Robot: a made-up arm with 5 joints. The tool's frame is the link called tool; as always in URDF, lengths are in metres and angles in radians. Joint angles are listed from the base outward.
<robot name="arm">
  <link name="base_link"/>
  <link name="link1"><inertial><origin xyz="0.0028 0.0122 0.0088"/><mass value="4.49"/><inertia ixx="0.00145" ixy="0" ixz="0" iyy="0.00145" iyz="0" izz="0.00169"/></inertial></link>
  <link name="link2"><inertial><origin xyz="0.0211 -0.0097 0.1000"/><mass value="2.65"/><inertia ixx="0.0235" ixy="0" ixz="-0.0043" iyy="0.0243" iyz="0" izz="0.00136"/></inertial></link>
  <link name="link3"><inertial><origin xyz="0.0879 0.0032 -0.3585"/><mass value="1.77"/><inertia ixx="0.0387" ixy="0" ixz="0.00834" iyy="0.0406" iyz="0" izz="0.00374"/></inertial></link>
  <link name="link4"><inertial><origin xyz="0.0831 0.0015 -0.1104"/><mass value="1.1"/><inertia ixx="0.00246" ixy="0" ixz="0.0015" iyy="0.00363" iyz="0" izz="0.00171"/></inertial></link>
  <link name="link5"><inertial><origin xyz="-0.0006 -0.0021 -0.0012"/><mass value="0.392"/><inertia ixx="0.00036" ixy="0" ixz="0" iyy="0.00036" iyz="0" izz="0.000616"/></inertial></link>
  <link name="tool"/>
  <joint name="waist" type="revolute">
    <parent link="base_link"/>
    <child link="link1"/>
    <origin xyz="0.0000 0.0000 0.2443"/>
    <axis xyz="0 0 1"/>
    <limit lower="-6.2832" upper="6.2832"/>
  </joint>
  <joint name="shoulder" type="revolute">
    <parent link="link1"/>
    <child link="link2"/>
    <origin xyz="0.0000 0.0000 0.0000"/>
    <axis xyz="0 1 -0.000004"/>
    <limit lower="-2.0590" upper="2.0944"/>
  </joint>
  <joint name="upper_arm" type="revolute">
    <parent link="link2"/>
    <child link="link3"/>
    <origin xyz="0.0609 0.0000 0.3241"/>
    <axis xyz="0 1 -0.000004"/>
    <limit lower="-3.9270" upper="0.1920"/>
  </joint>
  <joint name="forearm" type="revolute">
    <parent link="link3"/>
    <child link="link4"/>
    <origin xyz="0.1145 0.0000 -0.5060"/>
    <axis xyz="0 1 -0.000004"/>
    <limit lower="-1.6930" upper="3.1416"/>
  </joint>
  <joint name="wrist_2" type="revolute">
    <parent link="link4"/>
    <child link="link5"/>
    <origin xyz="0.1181 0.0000 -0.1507"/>
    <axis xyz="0 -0.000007 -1"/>
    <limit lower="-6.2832" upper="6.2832"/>
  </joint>
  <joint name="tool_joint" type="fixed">
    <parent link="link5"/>
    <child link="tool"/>
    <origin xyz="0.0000 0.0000 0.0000" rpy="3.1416 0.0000 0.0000"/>
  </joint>
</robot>
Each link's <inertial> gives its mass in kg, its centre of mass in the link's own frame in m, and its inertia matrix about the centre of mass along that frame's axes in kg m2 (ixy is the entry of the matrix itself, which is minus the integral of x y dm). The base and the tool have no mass. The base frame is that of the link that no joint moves.
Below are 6 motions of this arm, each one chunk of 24 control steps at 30 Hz.
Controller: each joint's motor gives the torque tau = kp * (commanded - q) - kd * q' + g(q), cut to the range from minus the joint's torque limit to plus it. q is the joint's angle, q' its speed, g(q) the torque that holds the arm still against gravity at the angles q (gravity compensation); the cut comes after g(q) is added. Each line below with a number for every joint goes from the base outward.
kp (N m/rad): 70 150 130 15 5.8
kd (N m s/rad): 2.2 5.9 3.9 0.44 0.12
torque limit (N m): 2.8 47 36 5.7 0.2
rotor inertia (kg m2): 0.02 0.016 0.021 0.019 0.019
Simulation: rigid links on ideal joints. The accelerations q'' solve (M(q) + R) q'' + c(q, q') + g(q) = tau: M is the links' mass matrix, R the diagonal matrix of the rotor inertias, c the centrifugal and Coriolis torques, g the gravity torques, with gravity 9.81 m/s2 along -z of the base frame. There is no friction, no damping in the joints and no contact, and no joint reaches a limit. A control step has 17 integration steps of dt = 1/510 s. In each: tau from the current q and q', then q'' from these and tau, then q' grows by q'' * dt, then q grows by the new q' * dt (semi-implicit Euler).
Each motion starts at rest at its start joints. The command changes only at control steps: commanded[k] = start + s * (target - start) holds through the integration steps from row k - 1 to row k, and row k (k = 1, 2, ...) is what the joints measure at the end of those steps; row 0 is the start. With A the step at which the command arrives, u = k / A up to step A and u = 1 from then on. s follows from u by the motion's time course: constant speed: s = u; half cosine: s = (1 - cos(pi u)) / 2; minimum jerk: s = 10 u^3 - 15 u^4 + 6 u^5; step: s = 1 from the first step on.
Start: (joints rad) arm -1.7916 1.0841 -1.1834 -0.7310 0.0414
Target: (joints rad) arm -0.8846 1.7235 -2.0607 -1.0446 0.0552
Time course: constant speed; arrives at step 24
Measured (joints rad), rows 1 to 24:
1: -1.7901 1.0939 -1.1955 -0.7401 0.0415
2: -1.7858 1.1173 -1.2256 -0.7583 0.0420
3: -1.7786 1.1474 -1.2667 -0.7758 0.0426
4: -1.7687 1.1775 -1.3102 -0.7865 0.0434
5: -1.7562 1.2047 -1.3517 -0.7916 0.0443
6: -1.7413 1.2297 -1.3909 -0.7961 0.0450
7: -1.7241 1.2540 -1.4288 -0.8041 0.0457
8: -1.7046 1.2785 -1.4664 -0.8172 0.0463
9: -1.6829 1.3033 -1.5040 -0.8341 0.0468
10: -1.6591 1.3284 -1.5415 -0.8526 0.0472
11: -1.6332 1.3535 -1.5790 -0.8708 0.0475
12: -1.6052 1.3788 -1.6164 -0.8873 0.0479
13: -1.5752 1.4042 -1.6538 -0.9014 0.0484
14: -1.5432 1.4298 -1.6912 -0.9135 0.0490
15: -1.5092 1.4556 -1.7285 -0.9241 0.0496
16: -1.4732 1.4816 -1.7656 -0.9341 0.0503
17: -1.4352 1.5078 -1.8026 -0.9442 0.0510
18: -1.3952 1.5343 -1.8393 -0.9548 0.0516
19: -1.3531 1.5608 -1.8759 -0.9660 0.0523
20: -1.3090 1.5874 -1.9125 -0.9777 0.0528
21: -1.2628 1.6140 -1.9490 -0.9896 0.0533
22: -1.2145 1.6405 -1.9856 -1.0014 0.0539
23: -1.1640 1.6669 -2.0222 -1.0130 0.0544
24: -1.1114 1.6931 -2.0590 -1.0243 0.0549

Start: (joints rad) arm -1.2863 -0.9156 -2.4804 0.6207 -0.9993
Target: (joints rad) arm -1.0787 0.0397 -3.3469 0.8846 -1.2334
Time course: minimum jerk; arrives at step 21
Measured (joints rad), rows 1 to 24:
1: -1.2863 -0.9152 -2.4810 0.6209 -0.9993
2: -1.2862 -0.9125 -2.4855 0.6224 -0.9997
3: -1.2858 -0.9047 -2.4979 0.6257 -1.0009
4: -1.2847 -0.8896 -2.5214 0.6304 -1.0041
5: -1.2822 -0.8656 -2.5574 0.6354 -1.0103
6: -1.2779 -0.8318 -2.6062 0.6398 -1.0204
7: -1.2708 -0.7881 -2.6669 0.6431 -1.0350
8: -1.2604 -0.7349 -2.7373 0.6461 -1.0537
9: -1.2458 -0.6732 -2.8150 0.6499 -1.0759
10: -1.2266 -0.6043 -2.8967 0.6562 -1.1003
11: -1.2025 -0.5298 -2.9790 0.6662 -1.1255
12: -1.1734 -0.4515 -3.0584 0.6808 -1.1499
13: -1.1403 -0.3714 -3.1316 0.7001 -1.1724
14: -1.1053 -0.2916 -3.1954 0.7240 -1.1920
15: -1.0717 -0.2143 -3.2475 0.7519 -1.2081
16: -1.0414 -0.1415 -3.2859 0.7833 -1.2206
17: -1.0189 -0.0753 -3.3100 0.8172 -1.2295
18: -1.0144 -0.0171 -3.3199 0.8528 -1.2349
19: -1.0458 0.0321 -3.3176 0.8887 -1.2370
20: -1.0829 0.0719 -3.3058 0.9230 -1.2374
21: -1.0870 0.1037 -3.2892 0.9543 -1.2373
22: -1.0812 0.1291 -3.2733 0.9814 -1.2362
23: -1.0789 0.1489 -3.2610 1.0032 -1.2343
24: -1.0787 0.1627 -3.2532 1.0183 -1.2323

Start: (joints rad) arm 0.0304 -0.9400 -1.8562 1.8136 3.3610
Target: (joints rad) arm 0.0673 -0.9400 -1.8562 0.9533 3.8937
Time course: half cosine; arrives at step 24
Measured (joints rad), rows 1 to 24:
1: 0.0304 -0.9401 -1.8561 1.8130 3.3614
2: 0.0307 -0.9403 -1.8557 1.8101 3.3633
3: 0.0312 -0.9405 -1.8550 1.8023 3.3686
4: 0.0321 -0.9407 -1.8542 1.7875 3.3790
5: 0.0333 -0.9407 -1.8534 1.7639 3.3957
6: 0.0348 -0.9403 -1.8528 1.7309 3.4187
7: 0.0366 -0.9396 -1.8523 1.6889 3.4476
8: 0.0386 -0.9385 -1.8520 1.6391 3.4807
9: 0.0407 -0.9373 -1.8519 1.5835 3.5166
10: 0.0430 -0.9359 -1.8518 1.5244 3.5536
11: 0.0453 -0.9347 -1.8518 1.4638 3.5906
12: 0.0478 -0.9338 -1.8518 1.4035 3.6268
13: 0.0502 -0.9331 -1.8518 1.3445 3.6620
14: 0.0526 -0.9329 -1.8520 1.2877 3.6961
15: 0.0550 -0.9331 -1.8523 1.2333 3.7292
16: 0.0572 -0.9337 -1.8528 1.1816 3.7612
17: 0.0593 -0.9345 -1.8535 1.1327 3.7916
18: 0.0613 -0.9356 -1.8545 1.0872 3.8200
19: 0.0630 -0.9369 -1.8557 1.0457 3.8455
20: 0.0645 -0.9385 -1.8571 1.0093 3.8674
21: 0.0657 -0.9402 -1.8587 0.9787 3.8849
22: 0.0667 -0.9422 -1.8604 0.9549 3.8977
23: 0.0673 -0.9442 -1.8621 0.9385 3.9054
24: 0.0676 -0.9464 -1.8637 0.9298 3.9080

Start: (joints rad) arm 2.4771 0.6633 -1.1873 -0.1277 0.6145
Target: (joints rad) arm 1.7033 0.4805 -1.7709 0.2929 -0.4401
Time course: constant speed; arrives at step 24
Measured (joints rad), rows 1 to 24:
1: 2.4761 0.6647 -1.1916 -0.1199 0.6086
2: 2.4732 0.6675 -1.2035 -0.0970 0.5917
3: 2.4680 0.6701 -1.2218 -0.0615 0.5637
4: 2.4607 0.6707 -1.2436 -0.0218 0.5246
5: 2.4515 0.6685 -1.2668 0.0137 0.4745
6: 2.4403 0.6633 -1.2906 0.0399 0.4134
7: 2.4272 0.6558 -1.3155 0.0565 0.3423
8: 2.4125 0.6465 -1.3422 0.0661 0.2675
9: 2.3962 0.6356 -1.3708 0.0720 0.1981
10: 2.3783 0.6232 -1.4012 0.0772 0.1386
11: 2.3590 0.6094 -1.4325 0.0830 0.0904
12: 2.3382 0.5947 -1.4641 0.0898 0.0530
13: 2.3160 0.5793 -1.4955 0.0976 0.0243
14: 2.2923 0.5640 -1.5262 0.1060 -0.0006
15: 2.2671 0.5492 -1.5561 0.1152 -0.0280
16: 2.2404 0.5353 -1.5850 0.1254 -0.0617
17: 2.2120 0.5226 -1.6127 0.1369 -0.1033
18: 2.1821 0.5113 -1.6392 0.1503 -0.1522
19: 2.1504 0.5016 -1.6645 0.1657 -0.2061
20: 2.1171 0.4934 -1.6886 0.1832 -0.2612
21: 2.0820 0.4866 -1.7117 0.2025 -0.3141
22: 2.0452 0.4813 -1.7338 0.2235 -0.3626
23: 2.0067 0.4771 -1.7550 0.2458 -0.4062
24: 1.9664 0.4740 -1.7757 0.2690 -0.4458

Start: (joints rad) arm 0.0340 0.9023 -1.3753 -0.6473 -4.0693
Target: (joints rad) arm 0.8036 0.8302 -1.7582 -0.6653 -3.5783
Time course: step
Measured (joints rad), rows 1 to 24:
1: 0.0351 0.9237 -1.4183 -0.6411 -4.0638
2: 0.0382 0.9694 -1.5255 -0.6084 -4.0479
3: 0.0429 1.0079 -1.6465 -0.5502 -4.0214
4: 0.0490 0.9999 -1.7110 -0.4890 -3.9842
5: 0.0564 0.9522 -1.7220 -0.4586 -3.9362
6: 0.0654 0.9024 -1.7293 -0.4825 -3.8776
7: 0.0759 0.8624 -1.7491 -0.5484 -3.8084
8: 0.0880 0.8284 -1.7754 -0.6287 -3.7282
9: 0.1018 0.7958 -1.8001 -0.7002 -3.6372
10: 0.1174 0.7646 -1.8203 -0.7512 -3.5461
11: 0.1348 0.7373 -1.8360 -0.7801 -3.4661
12: 0.1541 0.7165 -1.8475 -0.7903 -3.3974
13: 0.1753 0.7034 -1.8543 -0.7880 -3.3400
14: 0.1982 0.6984 -1.8561 -0.7786 -3.2940
15: 0.2228 0.7013 -1.8527 -0.7662 -3.2592
16: 0.2489 0.7116 -1.8446 -0.7523 -3.2358
17: 0.2765 0.7281 -1.8324 -0.7367 -3.2238
18: 0.3055 0.7495 -1.8171 -0.7184 -3.2233
19: 0.3358 0.7740 -1.7998 -0.6967 -3.2342
20: 0.3676 0.8001 -1.7814 -0.6719 -3.2568
21: 0.4009 0.8262 -1.7630 -0.6454 -3.2911
22: 0.4357 0.8507 -1.7455 -0.6195 -3.3372
23: 0.4722 0.8725 -1.7297 -0.5965 -3.3951
24: 0.5106 0.8906 -1.7163 -0.5783 -3.4650

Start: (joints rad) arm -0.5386 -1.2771 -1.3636 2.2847 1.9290
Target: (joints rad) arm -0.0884 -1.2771 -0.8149 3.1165 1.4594
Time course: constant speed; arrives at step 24
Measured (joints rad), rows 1 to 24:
1: -0.5341 -1.2796 -1.3589 2.2864 1.9260
2: -0.5210 -1.2850 -1.3467 2.2970 1.9159
3: -0.5004 -1.2908 -1.3283 2.3233 1.8973
4: -0.4757 -1.2948 -1.3057 2.3660 1.8713
5: -0.4511 -1.2962 -1.2797 2.4205 1.8410
6: -0.4289 -1.2949 -1.2514 2.4794 1.8104
7: -0.4097 -1.2913 -1.2218 2.5347 1.7825
8: -0.3925 -1.2861 -1.1922 2.5808 1.7594
9: -0.3758 -1.2801 -1.1637 2.6154 1.7413
10: -0.3585 -1.2743 -1.1368 2.6398 1.7268
11: -0.3402 -1.2694 -1.1114 2.6580 1.7138
12: -0.3213 -1.2659 -1.0875 2.6752 1.7001
13: -0.3024 -1.2639 -1.0644 2.6960 1.6842
14: -0.2835 -1.2635 -1.0420 2.7234 1.6653
15: -0.2648 -1.2645 -1.0199 2.7583 1.6439
16: -0.2461 -1.2666 -0.9982 2.7993 1.6209
17: -0.2274 -1.2694 -0.9769 2.8441 1.5977
18: -0.2087 -1.2726 -0.9560 2.8898 1.5752
19: -0.1899 -1.2757 -0.9355 2.9341 1.5543
20: -0.1711 -1.2784 -0.9151 2.9755 1.5350
21: -0.1524 -1.2805 -0.8946 3.0136 1.5169
22: -0.1337 -1.2818 -0.8734 3.0488 1.4994
23: -0.1149 -1.2822 -0.8514 3.0819 1.4818
24: -0.0962 -1.2818 -0.8283 3.1138 1.4635

